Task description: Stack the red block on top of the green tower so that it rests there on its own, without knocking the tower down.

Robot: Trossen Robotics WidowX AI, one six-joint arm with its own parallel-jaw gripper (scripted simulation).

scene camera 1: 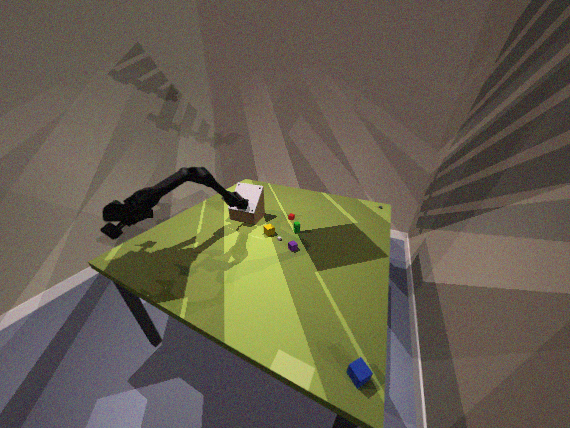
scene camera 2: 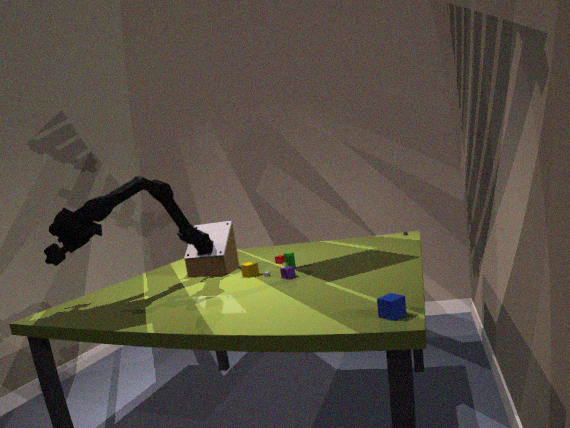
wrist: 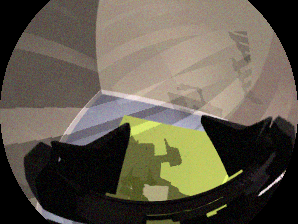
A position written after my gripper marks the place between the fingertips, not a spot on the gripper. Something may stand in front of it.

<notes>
My gripper (scene camera 2: 54, 256) is open, with nothing in its grasp.
My gripper shows as well in the wrist view (wrist: 167, 122).
</notes>
